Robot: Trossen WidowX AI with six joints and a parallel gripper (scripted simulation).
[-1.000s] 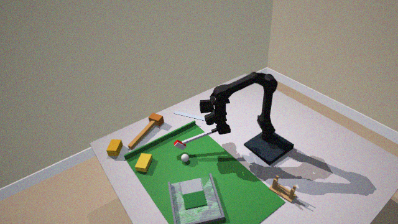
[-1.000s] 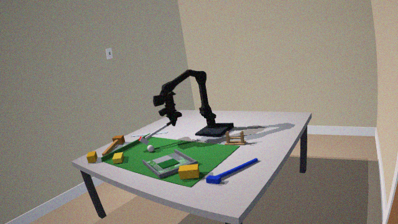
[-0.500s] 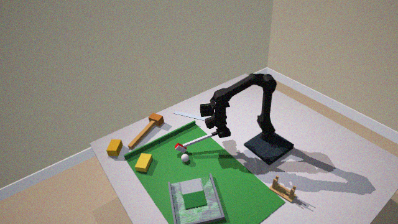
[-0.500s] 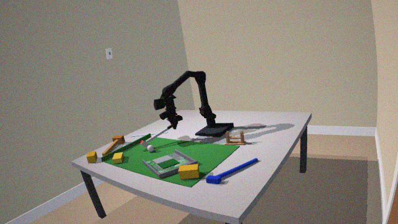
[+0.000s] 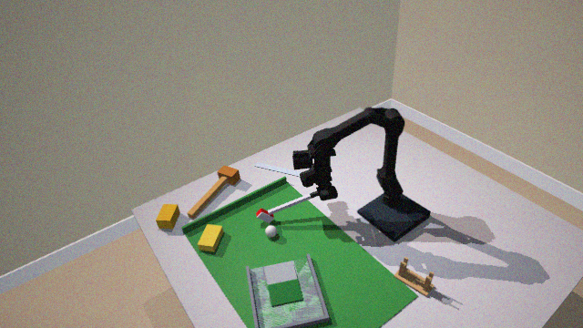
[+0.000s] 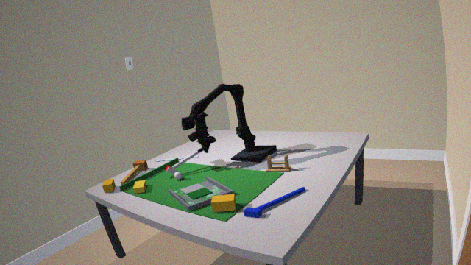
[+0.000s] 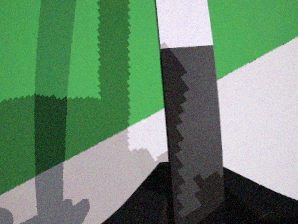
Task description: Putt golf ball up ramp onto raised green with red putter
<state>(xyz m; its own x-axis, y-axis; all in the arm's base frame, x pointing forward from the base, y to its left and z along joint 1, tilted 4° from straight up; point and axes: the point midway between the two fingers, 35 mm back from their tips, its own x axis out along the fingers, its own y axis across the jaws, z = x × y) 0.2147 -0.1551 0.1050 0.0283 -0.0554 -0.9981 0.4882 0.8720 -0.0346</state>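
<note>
Right now my gripper tip is 110 mm short of the red putter and 50 mm to the left of it. Round my gripper tip: small wooden rack (440 mm to the left, 40 mm below, 20 mm ahead); white golf ball (230 mm ahead, 50 mm below, 40 mm to the right); green mat (260 mm ahead, 90 mm to the left, 70 mm below).
</note>
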